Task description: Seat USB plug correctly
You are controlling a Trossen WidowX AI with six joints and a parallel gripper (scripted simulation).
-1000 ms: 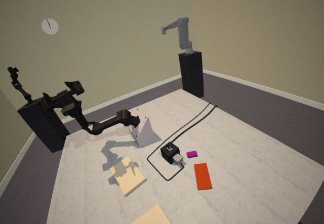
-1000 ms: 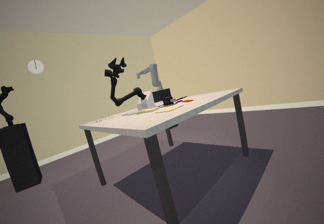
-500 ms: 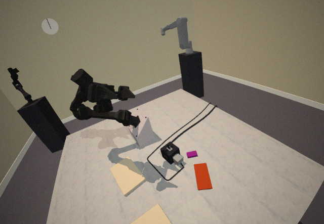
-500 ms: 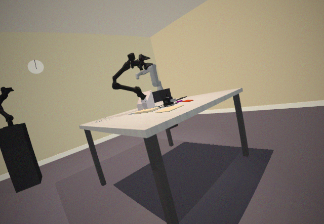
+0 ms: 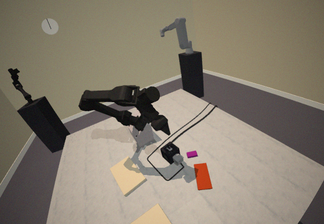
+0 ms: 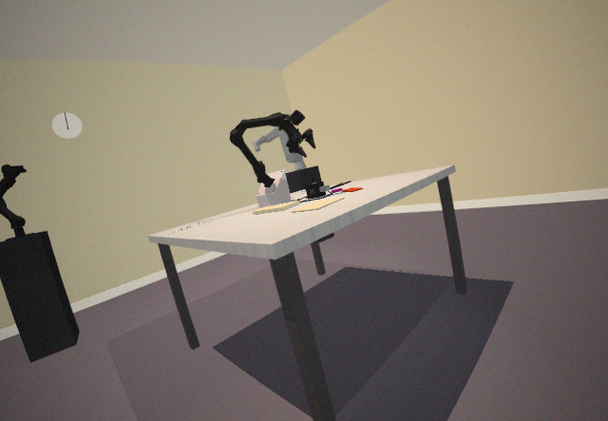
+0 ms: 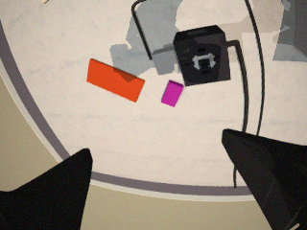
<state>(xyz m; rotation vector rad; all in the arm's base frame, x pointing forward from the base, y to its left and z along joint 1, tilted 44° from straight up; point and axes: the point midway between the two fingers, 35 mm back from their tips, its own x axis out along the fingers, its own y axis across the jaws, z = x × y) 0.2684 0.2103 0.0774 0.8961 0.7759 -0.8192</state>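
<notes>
My gripper tip is now 15 cm above the USB plug and 4 cm past it. Round my gripper tip: orange card 24 cm below, 15 cm ahead, 9 cm to the left; purple block 24 cm below, 12 cm to the left, 1 cm ahead.
</notes>
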